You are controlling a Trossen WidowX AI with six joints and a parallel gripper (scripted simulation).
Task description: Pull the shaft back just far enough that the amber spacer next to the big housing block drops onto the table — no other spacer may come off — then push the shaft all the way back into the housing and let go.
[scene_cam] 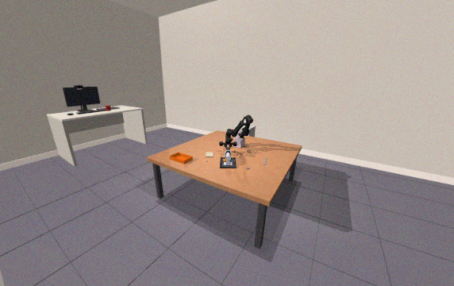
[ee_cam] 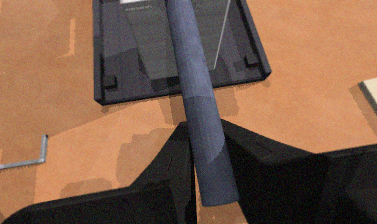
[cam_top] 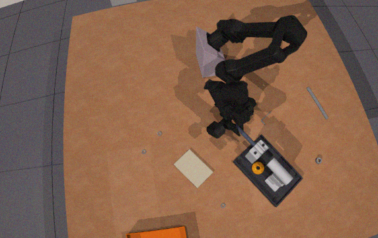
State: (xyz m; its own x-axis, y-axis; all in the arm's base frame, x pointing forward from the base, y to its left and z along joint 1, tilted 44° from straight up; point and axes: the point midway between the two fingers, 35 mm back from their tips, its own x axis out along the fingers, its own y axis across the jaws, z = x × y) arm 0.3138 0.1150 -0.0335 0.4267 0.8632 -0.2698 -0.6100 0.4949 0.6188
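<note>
Now: gripper tip 40 mm short of the shaft, 30 mm to the right of it and 20 mm below it. Also, from my gripper tip: amber spacer: 120 mm ahead, 60 mm to the left, 40 mm below; then metal bar: 370 mm to the left, 140 mm behind, 50 mm below; then cream pad: 170 mm to the right, 100 mm ahead, 50 mm below.
</note>
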